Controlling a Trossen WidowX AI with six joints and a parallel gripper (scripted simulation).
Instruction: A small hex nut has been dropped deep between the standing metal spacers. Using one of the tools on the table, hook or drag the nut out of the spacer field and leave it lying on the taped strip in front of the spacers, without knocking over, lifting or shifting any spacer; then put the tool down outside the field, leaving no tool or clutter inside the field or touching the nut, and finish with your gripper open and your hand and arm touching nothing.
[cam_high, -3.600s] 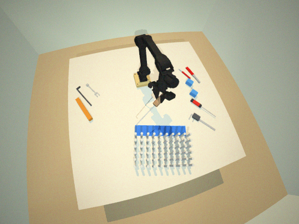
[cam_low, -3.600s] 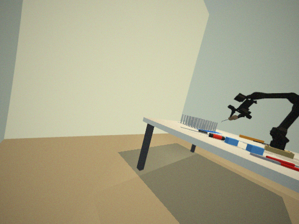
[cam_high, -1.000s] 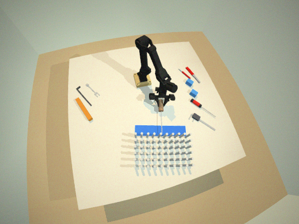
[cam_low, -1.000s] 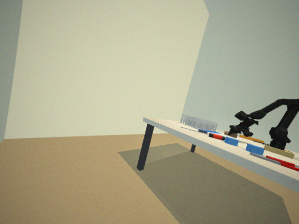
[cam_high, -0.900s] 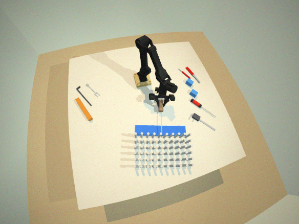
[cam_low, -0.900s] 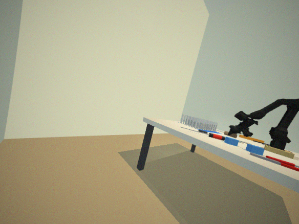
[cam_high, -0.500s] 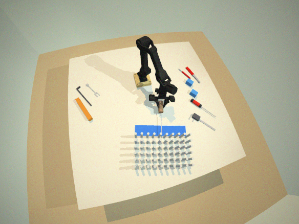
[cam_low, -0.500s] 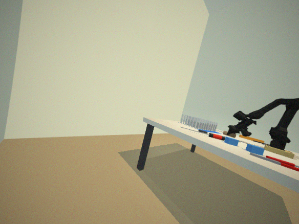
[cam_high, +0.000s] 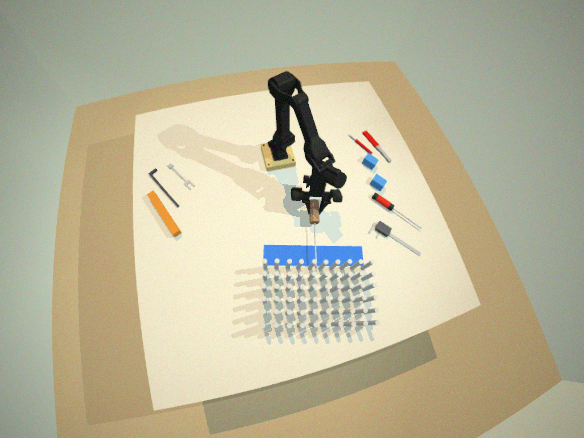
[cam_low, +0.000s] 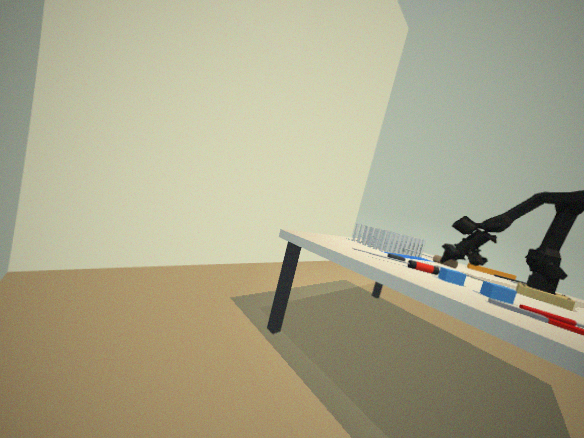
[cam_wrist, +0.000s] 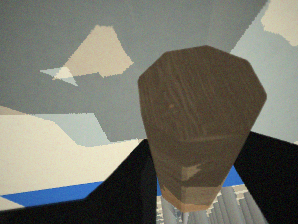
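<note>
Right now my gripper tip is 15 cm short of the blue taped strip, 4 cm to the left of it and 3 cm above it. From my gripper tip the other things lie so: wooden-handled hook tool: 10 cm ahead, 3 cm to the right; orange bar: 15 cm behind, 57 cm to the right, 1 cm below; grey forked tool: 32 cm behind, 49 cm to the right, 3 cm below.
</note>
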